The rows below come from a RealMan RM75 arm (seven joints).
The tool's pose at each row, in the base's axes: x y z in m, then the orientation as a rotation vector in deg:
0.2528, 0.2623, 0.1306, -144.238, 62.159, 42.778
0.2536, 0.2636, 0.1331, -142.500, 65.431, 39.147
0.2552, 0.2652, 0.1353, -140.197, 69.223, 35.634
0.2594, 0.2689, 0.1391, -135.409, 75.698, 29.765
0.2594, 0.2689, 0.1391, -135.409, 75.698, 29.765
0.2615, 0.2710, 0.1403, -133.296, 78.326, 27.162
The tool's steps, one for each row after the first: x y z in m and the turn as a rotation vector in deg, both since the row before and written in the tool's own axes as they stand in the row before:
-0.0017, -0.0016, -0.0017, 2.662, 1.855, 1.811
-0.0013, -0.0024, -0.0015, 2.866, 1.742, 2.308
-0.0021, -0.0059, -0.0024, 5.218, 2.730, 4.243
0.0000, 0.0000, 0.0000, 0.000, 0.000, 0.000
-0.0011, -0.0030, -0.0003, 2.244, 1.238, 1.776

